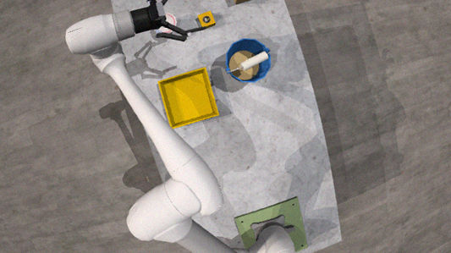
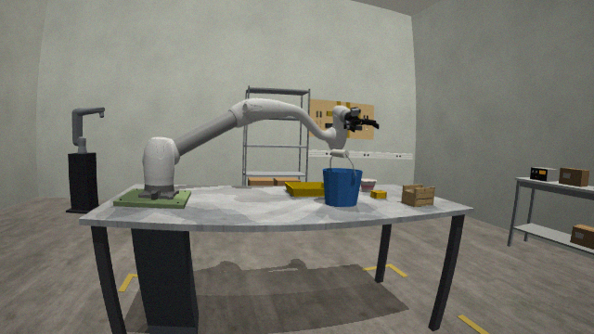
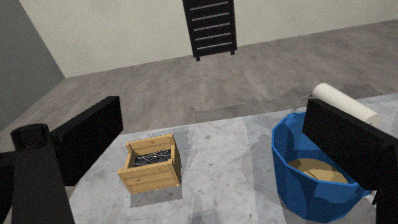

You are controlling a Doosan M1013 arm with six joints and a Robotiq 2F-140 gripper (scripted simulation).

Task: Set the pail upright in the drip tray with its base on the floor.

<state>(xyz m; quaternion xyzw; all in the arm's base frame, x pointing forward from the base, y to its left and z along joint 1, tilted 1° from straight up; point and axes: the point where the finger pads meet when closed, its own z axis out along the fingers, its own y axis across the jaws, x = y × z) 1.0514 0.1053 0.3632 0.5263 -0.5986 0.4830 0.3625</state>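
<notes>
Now: the pail handle 200 mm behind my hand, 170 mm to the right of it and 170 mm below it. From my hand the other things lie so: yellow drip tray: 270 mm behind, 120 mm to the left, 360 mm below; then pink-and-white bowl: 90 mm ahead, 150 mm to the left, 330 mm below; then blue pail: 190 mm behind, 170 mm to the right, 230 mm below.
</notes>
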